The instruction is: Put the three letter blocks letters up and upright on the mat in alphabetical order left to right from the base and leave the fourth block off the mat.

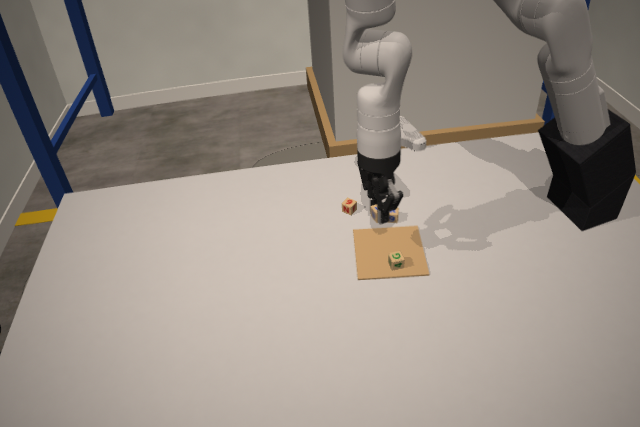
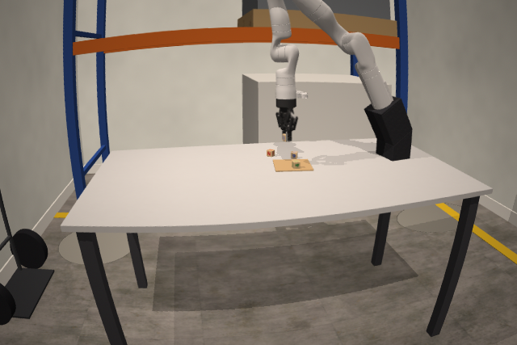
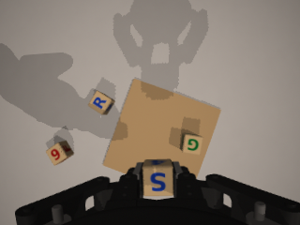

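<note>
My gripper is now 110 mm above the tan mat and 20 mm past it. From my hand the other things lie so: block 10 mm below.
</note>
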